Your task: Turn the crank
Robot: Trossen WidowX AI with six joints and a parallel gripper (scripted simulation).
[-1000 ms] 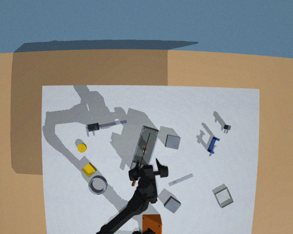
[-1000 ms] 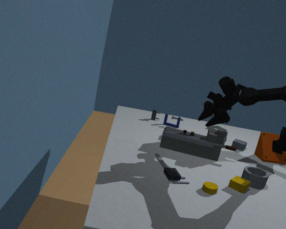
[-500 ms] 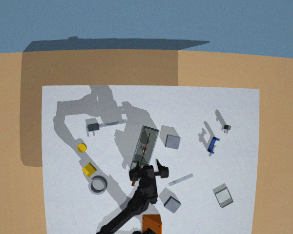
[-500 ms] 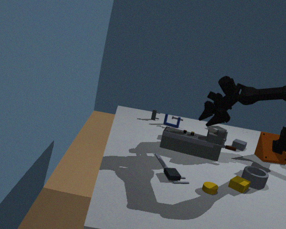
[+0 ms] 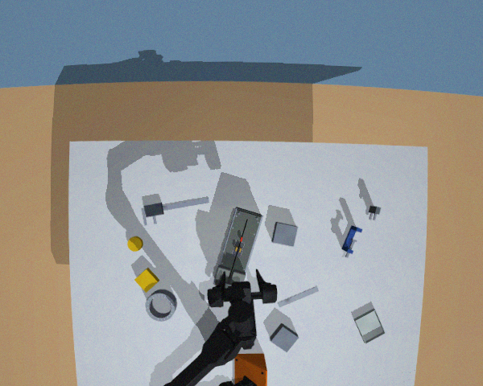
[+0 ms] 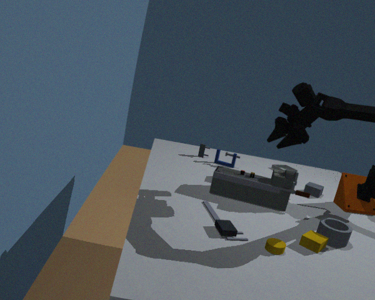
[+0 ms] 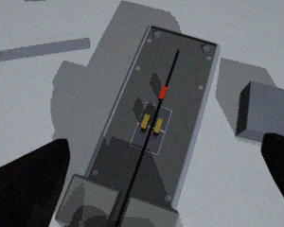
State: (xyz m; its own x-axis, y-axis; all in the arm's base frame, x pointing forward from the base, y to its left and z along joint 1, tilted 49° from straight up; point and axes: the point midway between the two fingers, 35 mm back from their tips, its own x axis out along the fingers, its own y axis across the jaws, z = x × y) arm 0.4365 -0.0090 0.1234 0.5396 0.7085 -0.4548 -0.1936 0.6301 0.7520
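Right now the brown crank handle is 14 cm below my gripper tip, 14 cm behind it and 5 cm to the left of it. Also, from my gripper tip: flat grey bar (22 cm to the right, 20 cm below, 11 cm behind); then red pointer (11 cm below, 8 cm ahead, 1 cm to the left); then yellow block (31 cm to the left, 18 cm below, 12 cm behind).
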